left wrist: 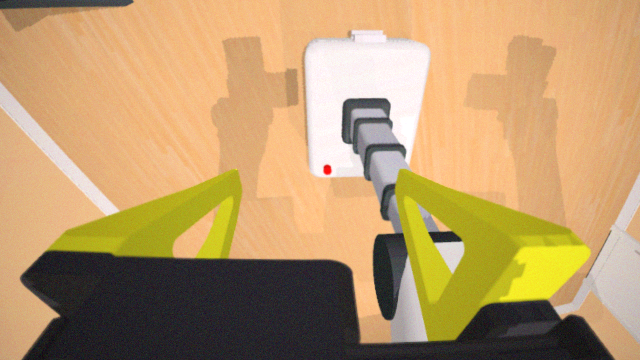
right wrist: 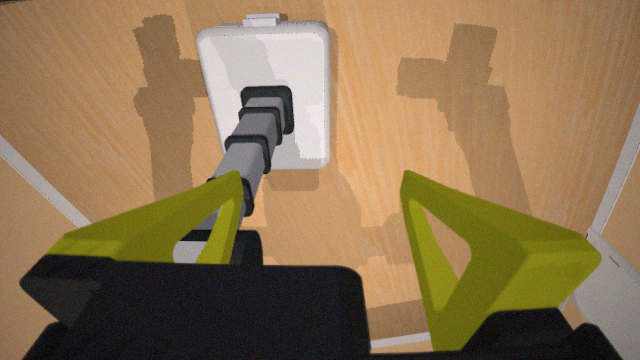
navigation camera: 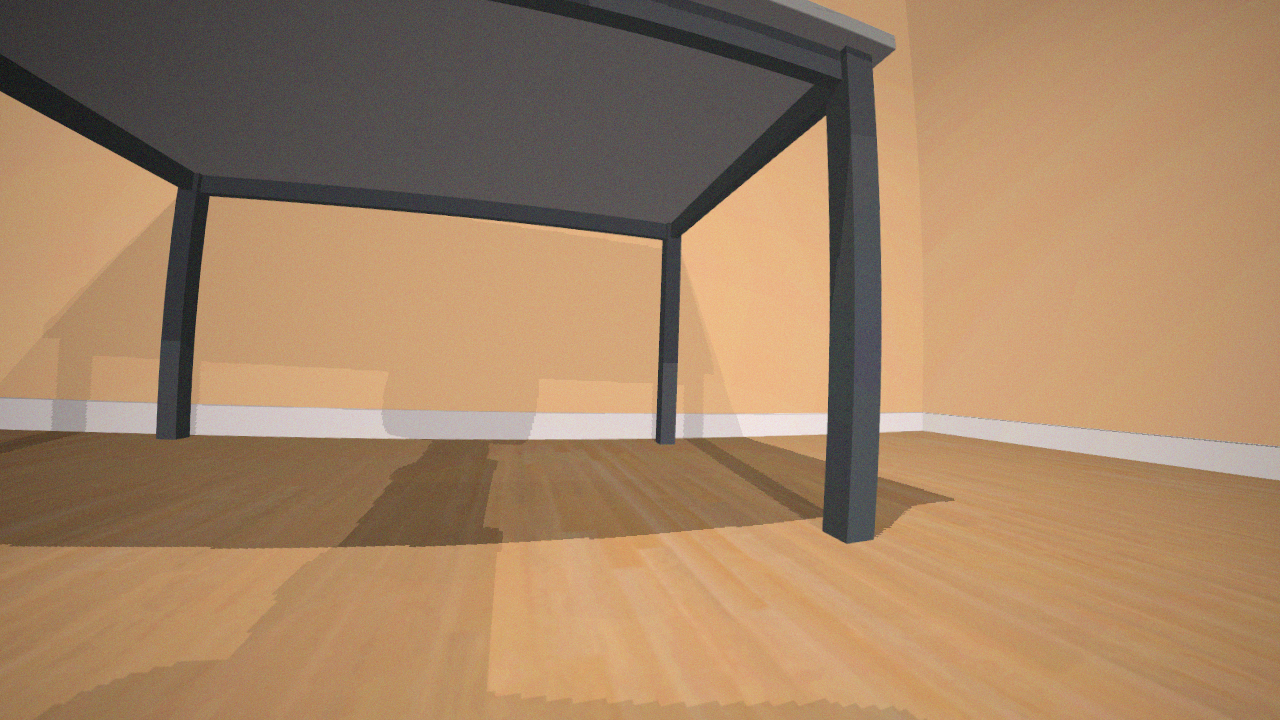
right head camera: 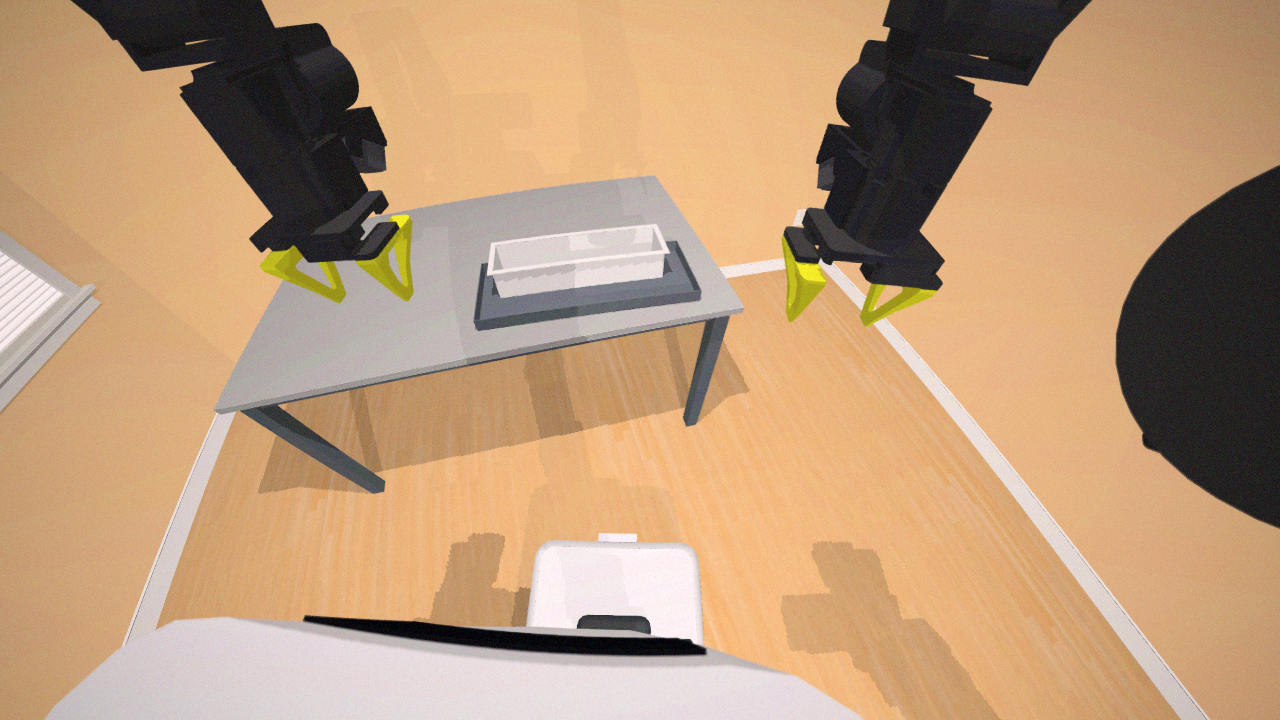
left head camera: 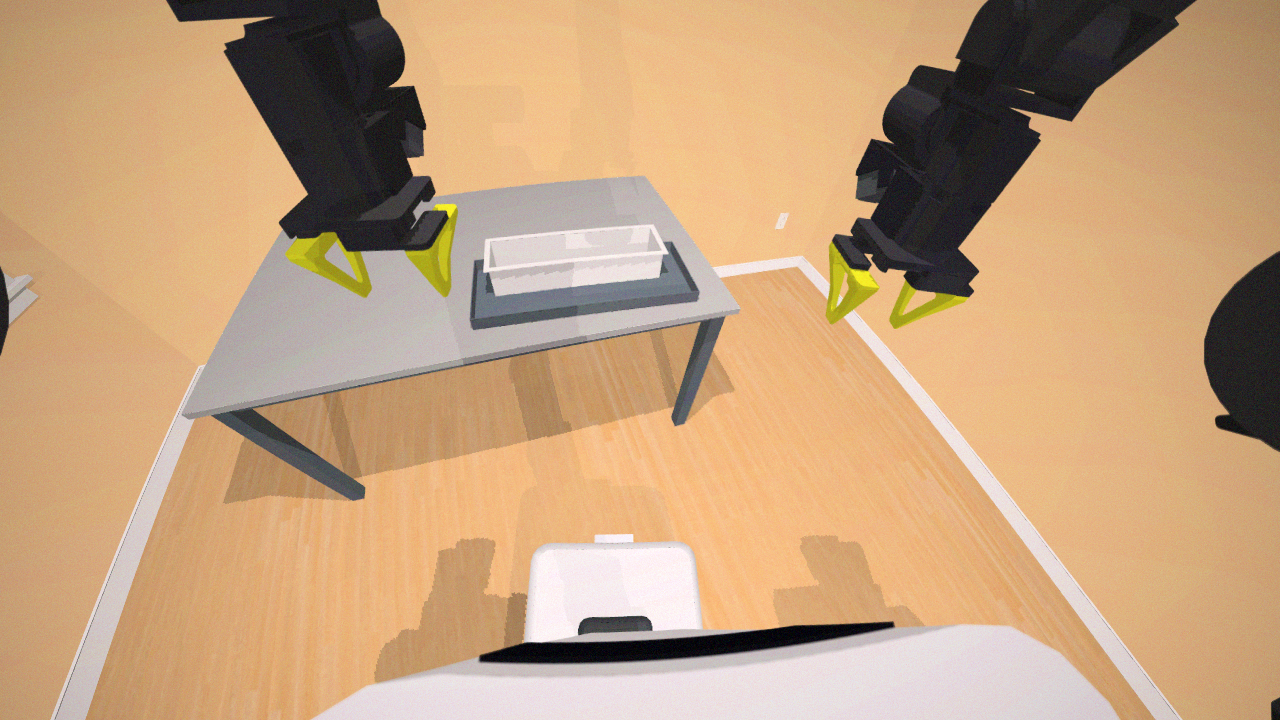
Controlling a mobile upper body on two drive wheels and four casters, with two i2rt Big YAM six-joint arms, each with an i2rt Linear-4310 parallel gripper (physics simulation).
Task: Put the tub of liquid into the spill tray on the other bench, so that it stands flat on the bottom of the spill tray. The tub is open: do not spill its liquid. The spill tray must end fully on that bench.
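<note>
A long white open tub stands upright in the dark grey spill tray; no liquid can be made out in it, and its underside is hidden. The tray lies on the grey bench, near its right end and front edge. My left gripper is open and empty, left of the tub in the head views. My right gripper is open and empty, to the right beyond the bench end.
The bench stands at an angle ahead; its near right leg is close in the navigation view. My white base is in front of the bench, with wooden floor between. Walls stand behind the bench and to the right.
</note>
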